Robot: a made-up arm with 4 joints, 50 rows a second.
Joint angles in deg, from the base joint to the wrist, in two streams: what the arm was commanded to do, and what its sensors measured. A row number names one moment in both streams.
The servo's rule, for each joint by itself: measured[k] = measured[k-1] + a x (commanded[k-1-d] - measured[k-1]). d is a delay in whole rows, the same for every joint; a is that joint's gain. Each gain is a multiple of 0.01, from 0.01 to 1. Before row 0 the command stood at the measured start. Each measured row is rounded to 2 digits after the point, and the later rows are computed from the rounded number. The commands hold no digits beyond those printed.
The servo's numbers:
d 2
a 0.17 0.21 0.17 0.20
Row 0, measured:
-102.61, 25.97, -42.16, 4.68
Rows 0 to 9, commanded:
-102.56, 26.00, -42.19, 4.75
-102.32, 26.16, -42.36, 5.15
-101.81, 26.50, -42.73, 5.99
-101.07, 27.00, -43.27, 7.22
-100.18, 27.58, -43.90, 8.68
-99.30, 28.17, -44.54, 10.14
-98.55, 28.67, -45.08, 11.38
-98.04, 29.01, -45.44, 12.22
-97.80, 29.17, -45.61, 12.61
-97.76, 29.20, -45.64, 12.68
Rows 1 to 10, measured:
-102.61, 25.97, -42.16, 4.68
-102.61, 25.97, -42.16, 4.68
-102.60, 25.98, -42.17, 4.69
-102.55, 26.02, -42.20, 4.78
-102.42, 26.12, -42.29, 5.02
-102.19, 26.30, -42.46, 5.46
-101.85, 26.57, -42.70, 6.10
-101.42, 26.91, -43.01, 6.91
-100.93, 27.28, -43.36, 7.80
-100.44, 27.64, -43.71, 8.68

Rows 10 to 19, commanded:
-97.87, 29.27, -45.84, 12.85
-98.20, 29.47, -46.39, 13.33
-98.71, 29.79, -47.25, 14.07
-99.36, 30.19, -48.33, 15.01
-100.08, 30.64, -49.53, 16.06
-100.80, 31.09, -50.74, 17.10
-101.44, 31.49, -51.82, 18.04
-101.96, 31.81, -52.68, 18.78
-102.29, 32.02, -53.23, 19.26
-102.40, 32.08, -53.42, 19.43
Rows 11 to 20, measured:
-99.99, 27.96, -44.03, 9.47
-99.61, 28.22, -44.30, 10.11
-99.31, 28.44, -44.56, 10.66
-99.12, 28.66, -44.87, 11.19
-99.05, 28.90, -45.27, 11.77
-99.10, 29.17, -45.79, 12.42
-99.27, 29.48, -46.43, 13.15
-99.53, 29.82, -47.16, 13.94
-99.85, 30.17, -47.95, 14.76
-100.21, 30.51, -48.75, 15.56

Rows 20 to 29, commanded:
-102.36, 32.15, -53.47, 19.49
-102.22, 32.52, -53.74, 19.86
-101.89, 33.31, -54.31, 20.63
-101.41, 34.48, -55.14, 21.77
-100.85, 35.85, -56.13, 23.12
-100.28, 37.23, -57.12, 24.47
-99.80, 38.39, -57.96, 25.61
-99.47, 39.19, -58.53, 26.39
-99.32, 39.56, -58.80, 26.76
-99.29, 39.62, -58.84, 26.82
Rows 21 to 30, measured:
-100.56, 30.83, -49.51, 16.30
-100.87, 31.09, -50.17, 16.93
-101.12, 31.31, -50.73, 17.44
-101.31, 31.56, -51.24, 17.92
-101.41, 31.93, -51.76, 18.46
-101.41, 32.47, -52.33, 19.12
-101.31, 33.18, -52.98, 19.92
-101.13, 34.03, -53.68, 20.83
-100.90, 34.95, -54.41, 21.79
-100.66, 35.84, -55.11, 22.71

